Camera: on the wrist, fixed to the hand. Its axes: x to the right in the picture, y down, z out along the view.
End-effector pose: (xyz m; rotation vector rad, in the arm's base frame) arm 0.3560 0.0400 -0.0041 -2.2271 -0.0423 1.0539
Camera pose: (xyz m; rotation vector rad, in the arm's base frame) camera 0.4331 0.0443 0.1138 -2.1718 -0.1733 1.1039
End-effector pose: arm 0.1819 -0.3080 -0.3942 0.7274 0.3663 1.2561
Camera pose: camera 0.1744 -0.3139 -0.5348 0.7459 0.3173 1.1474
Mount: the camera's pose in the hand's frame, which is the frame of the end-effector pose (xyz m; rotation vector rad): -0.0266 -0.0902 -0.1050 -0.0112 -0.0832 -0.0808
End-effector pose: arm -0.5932 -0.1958 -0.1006 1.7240 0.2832 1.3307
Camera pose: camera -0.6639 -0.1089 -0.1861 1.7356 0.2943 1.1971
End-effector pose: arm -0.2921 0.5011 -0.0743 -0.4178 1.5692 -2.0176
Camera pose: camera -0.3490 0.6152 -0.0142 -0.5706 1.5362 -2.0252
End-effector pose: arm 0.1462 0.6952 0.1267 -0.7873 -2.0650 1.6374
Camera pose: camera 0.2142 0.7426 0.2407 -0.6407 -2.1354 1.6417
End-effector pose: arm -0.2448 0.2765 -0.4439 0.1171 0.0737 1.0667
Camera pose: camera -0.1915 0.2164 -0.5597 0.1471 -0.0026 0.9803
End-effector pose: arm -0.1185 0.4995 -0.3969 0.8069 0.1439 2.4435
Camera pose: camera -0.1186 0.5682 -0.5200 0.8793 0.1289 2.3293
